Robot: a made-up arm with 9 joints. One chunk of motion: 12 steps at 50 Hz.
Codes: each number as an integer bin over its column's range. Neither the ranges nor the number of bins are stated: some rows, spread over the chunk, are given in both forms.
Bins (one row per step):
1: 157 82 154 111 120 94 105 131 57
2: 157 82 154 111 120 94 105 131 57
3: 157 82 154 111 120 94 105 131 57
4: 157 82 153 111 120 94 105 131 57
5: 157 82 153 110 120 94 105 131 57
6: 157 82 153 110 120 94 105 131 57
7: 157 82 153 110 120 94 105 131 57
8: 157 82 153 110 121 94 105 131 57
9: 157 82 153 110 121 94 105 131 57
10: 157 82 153 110 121 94 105 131 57
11: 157 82 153 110 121 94 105 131 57
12: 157 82 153 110 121 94 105 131 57
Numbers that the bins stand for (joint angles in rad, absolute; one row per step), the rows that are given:
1: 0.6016 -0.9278 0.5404 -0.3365 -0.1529 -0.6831 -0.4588 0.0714 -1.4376
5: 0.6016 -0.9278 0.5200 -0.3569 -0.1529 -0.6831 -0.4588 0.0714 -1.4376
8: 0.6016 -0.9278 0.5200 -0.3569 -0.1325 -0.6831 -0.4588 0.0714 -1.4376
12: 0.6016 -0.9278 0.5200 -0.3569 -0.1325 -0.6831 -0.4588 0.0714 -1.4376
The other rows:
2: 0.6016 -0.9278 0.5404 -0.3365 -0.1529 -0.6831 -0.4588 0.0714 -1.4376
3: 0.6016 -0.9278 0.5404 -0.3365 -0.1529 -0.6831 -0.4588 0.0714 -1.4376
4: 0.6016 -0.9278 0.5200 -0.3365 -0.1529 -0.6831 -0.4588 0.0714 -1.4376
6: 0.6016 -0.9278 0.5200 -0.3569 -0.1529 -0.6831 -0.4588 0.0714 -1.4376
7: 0.6016 -0.9278 0.5200 -0.3569 -0.1529 -0.6831 -0.4588 0.0714 -1.4376
9: 0.6016 -0.9278 0.5200 -0.3569 -0.1325 -0.6831 -0.4588 0.0714 -1.4376
10: 0.6016 -0.9278 0.5200 -0.3569 -0.1325 -0.6831 -0.4588 0.0714 -1.4376
11: 0.6016 -0.9278 0.5200 -0.3569 -0.1325 -0.6831 -0.4588 0.0714 -1.4376

